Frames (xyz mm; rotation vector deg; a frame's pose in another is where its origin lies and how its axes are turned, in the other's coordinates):
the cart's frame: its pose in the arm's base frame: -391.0 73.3 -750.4 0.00 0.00 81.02
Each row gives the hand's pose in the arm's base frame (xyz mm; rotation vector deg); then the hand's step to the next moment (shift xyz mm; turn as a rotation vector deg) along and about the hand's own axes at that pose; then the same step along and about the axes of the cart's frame.
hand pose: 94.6 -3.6 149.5 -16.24 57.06 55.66
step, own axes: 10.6 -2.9 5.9 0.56 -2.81 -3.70
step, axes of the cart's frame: 8.9 -6.4 -6.0 -3.45 -0.75 -3.07
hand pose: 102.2 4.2 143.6 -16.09 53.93 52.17
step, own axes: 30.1 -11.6 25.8 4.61 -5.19 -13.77
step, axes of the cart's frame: 28.8 -27.6 -10.7 -8.83 1.31 -12.57
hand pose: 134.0 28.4 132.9 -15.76 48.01 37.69
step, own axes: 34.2 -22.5 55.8 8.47 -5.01 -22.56
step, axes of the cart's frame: 33.4 -59.8 9.6 -11.70 4.38 -21.21
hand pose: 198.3 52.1 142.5 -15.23 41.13 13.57
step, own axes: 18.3 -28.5 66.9 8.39 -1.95 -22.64
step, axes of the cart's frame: 6.6 -62.8 40.5 -9.05 5.84 -21.70
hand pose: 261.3 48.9 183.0 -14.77 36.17 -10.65
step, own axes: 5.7 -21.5 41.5 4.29 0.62 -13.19
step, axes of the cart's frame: -9.9 -29.5 35.4 -3.53 4.00 -12.82
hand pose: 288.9 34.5 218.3 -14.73 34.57 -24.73
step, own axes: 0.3 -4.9 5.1 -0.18 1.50 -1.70
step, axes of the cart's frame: -3.6 -2.3 5.7 1.10 0.86 -1.80
